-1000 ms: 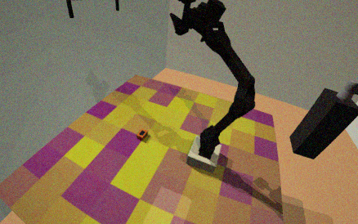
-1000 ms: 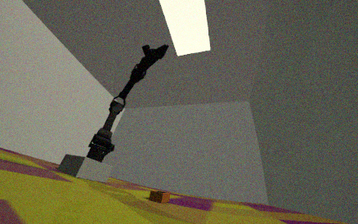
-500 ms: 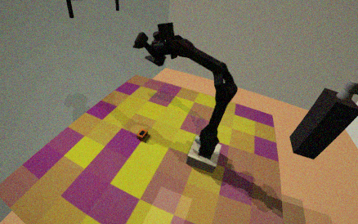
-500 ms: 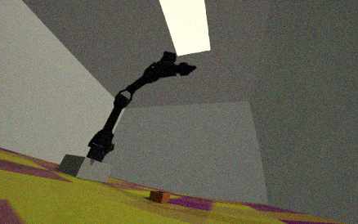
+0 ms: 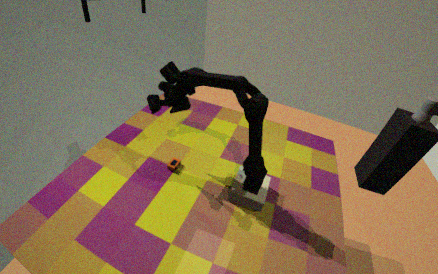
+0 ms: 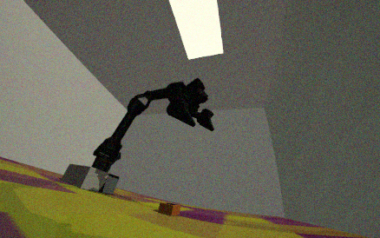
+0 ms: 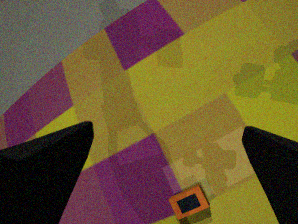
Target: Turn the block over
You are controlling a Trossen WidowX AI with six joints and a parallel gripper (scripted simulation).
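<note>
The block lies 23 cm below my gripper tip, 9 cm behind it and 6 cm to the left of it.
</note>
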